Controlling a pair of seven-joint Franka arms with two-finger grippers.
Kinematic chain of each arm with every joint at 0, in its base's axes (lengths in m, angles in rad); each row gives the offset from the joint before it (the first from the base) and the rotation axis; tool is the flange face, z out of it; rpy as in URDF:
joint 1: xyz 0 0 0.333 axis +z
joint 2: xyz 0 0 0 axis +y
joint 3: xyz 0 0 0.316 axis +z
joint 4: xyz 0.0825 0 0 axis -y
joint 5: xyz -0.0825 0 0.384 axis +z
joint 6: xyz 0 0 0 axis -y
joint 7: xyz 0.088 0 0 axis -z
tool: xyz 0 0 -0.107 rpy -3.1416 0 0
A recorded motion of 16 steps. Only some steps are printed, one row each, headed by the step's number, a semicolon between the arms.
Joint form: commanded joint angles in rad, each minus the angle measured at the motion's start. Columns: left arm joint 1, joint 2, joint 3, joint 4, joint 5, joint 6, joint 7; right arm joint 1, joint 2, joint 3, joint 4, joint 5, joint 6, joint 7.
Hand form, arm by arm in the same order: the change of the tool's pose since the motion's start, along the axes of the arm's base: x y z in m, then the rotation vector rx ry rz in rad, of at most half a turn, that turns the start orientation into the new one. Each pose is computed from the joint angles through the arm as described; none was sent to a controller.
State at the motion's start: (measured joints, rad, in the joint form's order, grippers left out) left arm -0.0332 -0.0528 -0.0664 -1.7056 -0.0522 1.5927 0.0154; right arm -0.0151 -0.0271 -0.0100 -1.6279 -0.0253 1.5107 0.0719
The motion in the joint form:
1: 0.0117 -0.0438 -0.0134 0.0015 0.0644 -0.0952 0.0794; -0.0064 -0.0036 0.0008 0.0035 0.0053 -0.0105 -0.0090
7: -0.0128 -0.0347 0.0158 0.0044 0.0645 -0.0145 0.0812; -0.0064 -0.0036 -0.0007 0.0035 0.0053 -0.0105 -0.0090
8: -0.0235 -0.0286 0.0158 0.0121 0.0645 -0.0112 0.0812; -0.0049 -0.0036 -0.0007 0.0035 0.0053 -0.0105 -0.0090
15: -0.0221 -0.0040 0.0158 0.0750 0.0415 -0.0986 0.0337; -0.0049 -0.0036 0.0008 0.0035 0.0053 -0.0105 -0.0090
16: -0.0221 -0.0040 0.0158 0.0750 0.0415 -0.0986 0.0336; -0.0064 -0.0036 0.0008 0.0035 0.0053 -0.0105 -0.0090
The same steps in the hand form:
1: -0.0218 0.0071 0.0160 0.0661 0.0426 -0.0860; -0.0021 -0.0024 0.0027 0.0062 0.0034 0.0030
7: -0.0098 0.0091 0.0192 0.0585 -0.0317 -0.0824; -0.0022 -0.0032 0.0027 0.0063 0.0034 0.0015
8: -0.0080 0.0033 0.0199 0.0578 -0.0369 -0.0931; -0.0021 -0.0024 0.0027 0.0063 0.0034 0.0030
15: -0.0086 0.0019 0.0292 0.0400 0.0146 -0.0447; -0.0021 -0.0016 0.0027 0.0062 0.0034 0.0045
16: -0.0086 0.0019 0.0292 0.0400 0.0146 -0.0446; -0.0021 -0.0024 0.0027 0.0062 0.0034 0.0030

